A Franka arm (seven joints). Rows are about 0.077 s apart.
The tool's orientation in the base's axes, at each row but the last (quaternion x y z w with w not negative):
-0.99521, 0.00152, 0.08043, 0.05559
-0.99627, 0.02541, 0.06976, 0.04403
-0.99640, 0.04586, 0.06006, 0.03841
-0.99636, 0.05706, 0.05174, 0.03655
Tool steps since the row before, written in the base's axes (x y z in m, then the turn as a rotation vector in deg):
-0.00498, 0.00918, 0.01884, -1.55, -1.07, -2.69
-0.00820, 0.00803, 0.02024, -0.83, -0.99, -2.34
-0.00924, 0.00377, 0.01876, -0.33, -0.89, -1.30
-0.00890, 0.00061, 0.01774, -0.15, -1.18, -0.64
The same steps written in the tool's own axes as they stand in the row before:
-0.00788, -0.01114, -0.01667, -1.11, 1.38, 2.77
-0.01133, -0.00923, -0.01811, -0.45, 1.23, 2.33
-0.01177, -0.00419, -0.01719, -0.09, 1.01, 1.25
-0.01076, -0.00075, -0.01667, 0.05, 1.23, 0.56

